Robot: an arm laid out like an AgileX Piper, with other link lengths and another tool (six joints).
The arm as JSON. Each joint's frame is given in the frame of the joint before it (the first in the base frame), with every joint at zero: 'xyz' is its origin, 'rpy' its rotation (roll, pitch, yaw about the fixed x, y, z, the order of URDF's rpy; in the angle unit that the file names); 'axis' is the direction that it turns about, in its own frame. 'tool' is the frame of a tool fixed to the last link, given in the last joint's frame.
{
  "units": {
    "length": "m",
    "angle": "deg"
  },
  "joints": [
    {
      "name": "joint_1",
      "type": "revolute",
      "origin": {
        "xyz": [
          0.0,
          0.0,
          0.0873
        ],
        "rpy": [
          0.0,
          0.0,
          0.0
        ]
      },
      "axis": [
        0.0,
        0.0,
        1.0
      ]
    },
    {
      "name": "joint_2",
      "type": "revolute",
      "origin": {
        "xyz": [
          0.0,
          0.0,
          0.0
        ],
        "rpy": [
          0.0,
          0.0,
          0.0
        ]
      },
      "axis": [
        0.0,
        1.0,
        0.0
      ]
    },
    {
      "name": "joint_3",
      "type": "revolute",
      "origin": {
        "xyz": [
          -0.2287,
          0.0,
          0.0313
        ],
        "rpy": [
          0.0,
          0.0,
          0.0
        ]
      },
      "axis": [
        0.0,
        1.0,
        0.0
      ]
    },
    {
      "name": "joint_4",
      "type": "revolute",
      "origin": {
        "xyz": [
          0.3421,
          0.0,
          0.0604
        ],
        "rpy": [
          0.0,
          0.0,
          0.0
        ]
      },
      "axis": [
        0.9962,
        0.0,
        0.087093
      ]
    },
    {
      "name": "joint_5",
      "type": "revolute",
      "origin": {
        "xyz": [
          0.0,
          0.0,
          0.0
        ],
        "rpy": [
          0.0,
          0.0,
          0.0
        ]
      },
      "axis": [
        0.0,
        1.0,
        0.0
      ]
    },
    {
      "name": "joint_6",
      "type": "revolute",
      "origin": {
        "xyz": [
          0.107,
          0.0,
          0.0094
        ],
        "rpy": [
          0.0,
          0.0,
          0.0
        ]
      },
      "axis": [
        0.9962,
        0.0,
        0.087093
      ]
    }
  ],
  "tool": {
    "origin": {
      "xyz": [
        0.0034,
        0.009,
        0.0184
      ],
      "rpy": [
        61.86,
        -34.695,
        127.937
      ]
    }
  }
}
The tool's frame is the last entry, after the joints.
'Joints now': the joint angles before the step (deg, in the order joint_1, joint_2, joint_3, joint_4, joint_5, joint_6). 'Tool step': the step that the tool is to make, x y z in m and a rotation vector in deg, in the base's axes. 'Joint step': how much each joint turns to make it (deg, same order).
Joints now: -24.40, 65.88, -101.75, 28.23, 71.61, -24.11
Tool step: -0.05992, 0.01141, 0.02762, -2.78, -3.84, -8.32
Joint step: 0.00, -8.22, -0.09, -8.56, 1.22, 6.55
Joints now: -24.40, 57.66, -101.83, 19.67, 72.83, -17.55
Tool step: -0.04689, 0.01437, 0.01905, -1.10, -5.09, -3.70
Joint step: -0.01, -6.06, -0.15, -3.27, 0.09, 3.47
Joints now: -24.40, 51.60, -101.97, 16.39, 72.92, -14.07
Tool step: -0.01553, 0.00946, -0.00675, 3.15, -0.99, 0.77
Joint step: -0.02, -4.46, 4.03, 1.77, 0.12, 2.51
